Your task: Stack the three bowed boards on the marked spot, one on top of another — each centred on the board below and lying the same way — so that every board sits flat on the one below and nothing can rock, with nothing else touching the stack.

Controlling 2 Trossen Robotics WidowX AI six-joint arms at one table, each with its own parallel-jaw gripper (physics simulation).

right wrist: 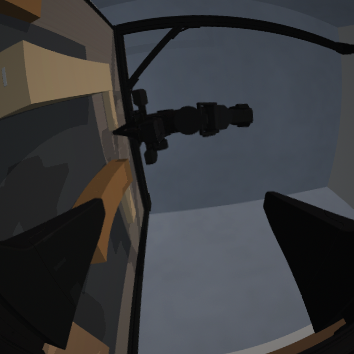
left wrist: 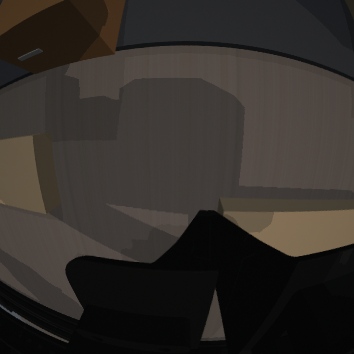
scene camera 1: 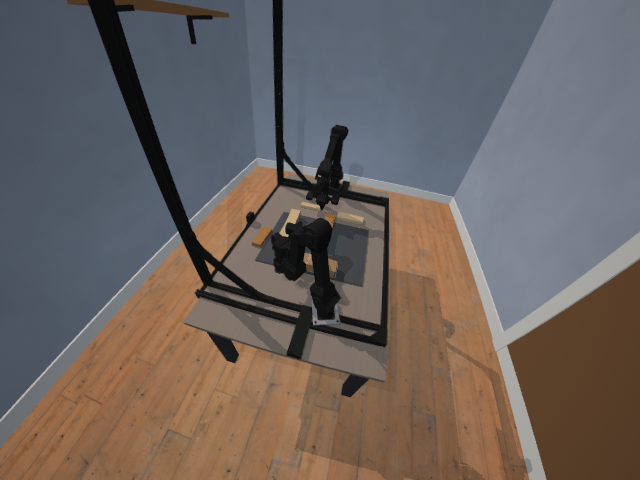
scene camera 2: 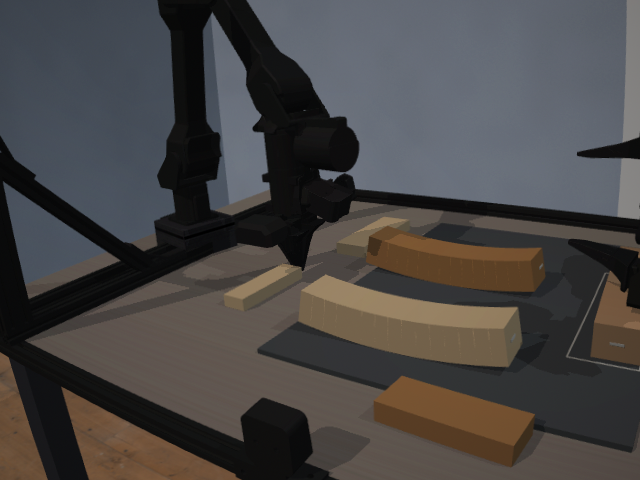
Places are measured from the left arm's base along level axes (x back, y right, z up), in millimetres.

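Pixels of known places: left gripper, between the fingertips: point(right wrist: 112, 132) point(left wrist: 205, 217) point(scene camera 1: 321, 209) point(scene camera 2: 299, 271); right gripper, between the fingertips: point(right wrist: 185, 203) point(scene camera 2: 573, 198); left arm's base, origin of its link: point(scene camera 1: 334, 185) point(scene camera 2: 193, 218); right arm's base, origin of its link: point(scene camera 1: 325, 311).
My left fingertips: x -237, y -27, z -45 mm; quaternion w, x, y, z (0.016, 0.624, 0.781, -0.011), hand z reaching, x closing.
Observation:
For each thing: its top centre in the pictures, then the offset to it from my left fingertips. "spot": a spot on its surface instead. Level surfaces: height alone.
- pale bowed board, centre of its top: point(scene camera 2: 402, 298) point(right wrist: 86, 73) point(scene camera 1: 290, 221) dz +51, dx -249, dy +69 mm
- orange-brown bowed board, centre of its top: point(scene camera 2: 451, 241) point(right wrist: 118, 195) point(scene camera 1: 326, 226) dz +51, dx -183, dy -112 mm
- dark mat, height of its surface: dz +0 mm
- white outline, a spot on its surface: point(scene camera 2: 586, 315) spot: dz +0, dx -382, dy -110 mm
- small pale block, centre of its top: point(left wrist: 312, 234) point(scene camera 2: 264, 280) point(right wrist: 112, 104) point(scene camera 1: 311, 205) dz +11, dx -8, dy +69 mm
- straight orange-brown block, centre of its top: point(scene camera 2: 453, 408) point(scene camera 1: 262, 235) dz +15, dx -377, dy +156 mm
A pale bowed board point(scene camera 2: 408, 315) point(right wrist: 65, 77) and an orange-brown bowed board point(scene camera 2: 454, 258) point(right wrist: 107, 195) point(left wrist: 60, 25) lie apart across the dark mat point(scene camera 2: 336, 356). The third, light-brown bowed board point(scene camera 2: 612, 338) point(scene camera 1: 330, 266) shows in part inside the white outline point(scene camera 2: 586, 315). My left gripper point(scene camera 2: 302, 266) point(left wrist: 205, 217) point(scene camera 1: 322, 207) is shut and empty, pointing down low near the end of a small pale block; contact cannot be told. My right gripper point(scene camera 2: 574, 197) point(right wrist: 185, 203) is open and empty, fingers apart, above the mat beside the marked spot.
One small pale block point(scene camera 2: 263, 286) point(left wrist: 305, 225) lies by the left fingertips. Another pale block point(scene camera 2: 356, 242) point(left wrist: 15, 172) lies near the orange-brown board's end. A straight orange-brown block point(scene camera 2: 454, 418) point(scene camera 1: 262, 236) lies by the mat's edge. A black frame point(scene camera 2: 129, 428) borders the table.

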